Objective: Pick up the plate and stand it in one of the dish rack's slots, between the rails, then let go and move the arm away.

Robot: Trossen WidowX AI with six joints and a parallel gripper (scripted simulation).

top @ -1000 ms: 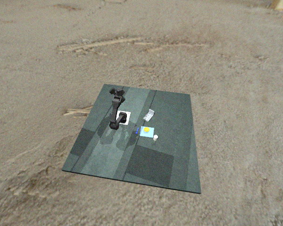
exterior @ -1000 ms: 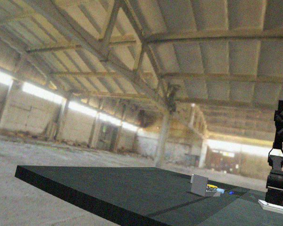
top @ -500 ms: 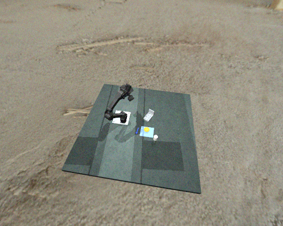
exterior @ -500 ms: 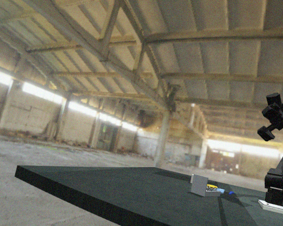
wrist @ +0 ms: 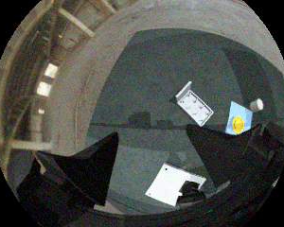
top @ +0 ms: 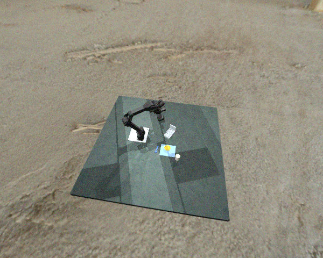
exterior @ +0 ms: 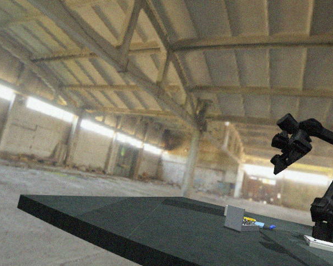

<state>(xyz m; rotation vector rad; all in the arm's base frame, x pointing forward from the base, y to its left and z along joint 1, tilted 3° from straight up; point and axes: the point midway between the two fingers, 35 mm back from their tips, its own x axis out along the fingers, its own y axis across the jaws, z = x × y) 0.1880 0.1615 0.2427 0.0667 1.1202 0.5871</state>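
The yellow plate is 26 cm to the right of my gripper tip, 22 cm below it and 9 cm ahead of it. Also, from my gripper tip: light blue mat 28 cm to the right, 24 cm below, 10 cm ahead; then blue spoon 29 cm to the right, 24 cm below, 1 cm behind; then grey dish rack 22 cm below, 10 cm ahead, 6 cm to the right.
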